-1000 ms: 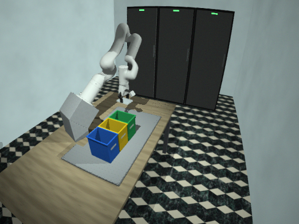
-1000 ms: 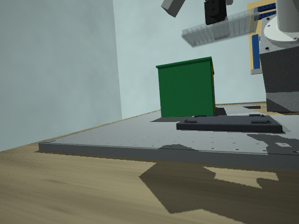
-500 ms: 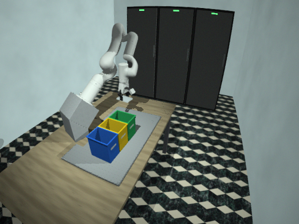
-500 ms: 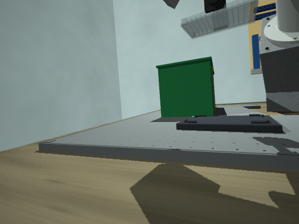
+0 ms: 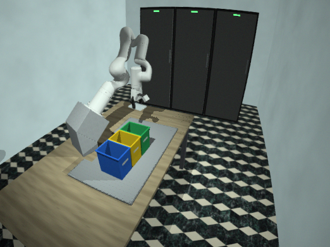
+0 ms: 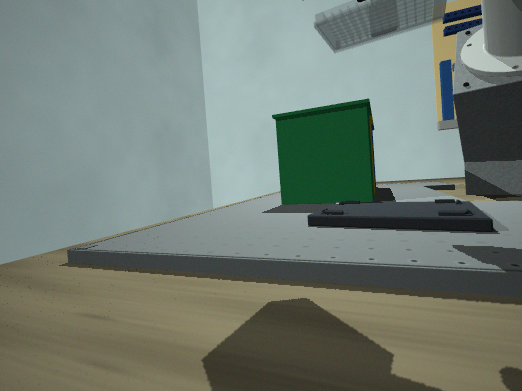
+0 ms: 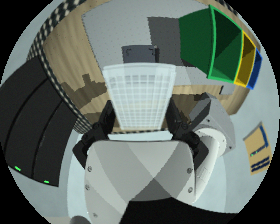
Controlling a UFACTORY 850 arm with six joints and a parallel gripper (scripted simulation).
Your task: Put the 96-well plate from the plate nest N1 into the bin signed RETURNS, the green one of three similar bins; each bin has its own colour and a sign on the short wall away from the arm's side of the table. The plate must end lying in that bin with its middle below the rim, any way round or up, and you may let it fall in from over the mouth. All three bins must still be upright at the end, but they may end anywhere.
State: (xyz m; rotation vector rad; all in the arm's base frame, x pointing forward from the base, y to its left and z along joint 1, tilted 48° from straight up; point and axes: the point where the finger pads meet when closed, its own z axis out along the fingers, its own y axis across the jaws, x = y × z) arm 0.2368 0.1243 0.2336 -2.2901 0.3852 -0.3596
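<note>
The green bin is 230 mm to the right of my hand, 150 mm below it and 100 mm ahead of it. Also, from my hand: clear 96-well plate 10 mm below; dark plate nest 240 mm below; yellow bin 360 mm to the right, 150 mm below, 90 mm ahead.
</note>
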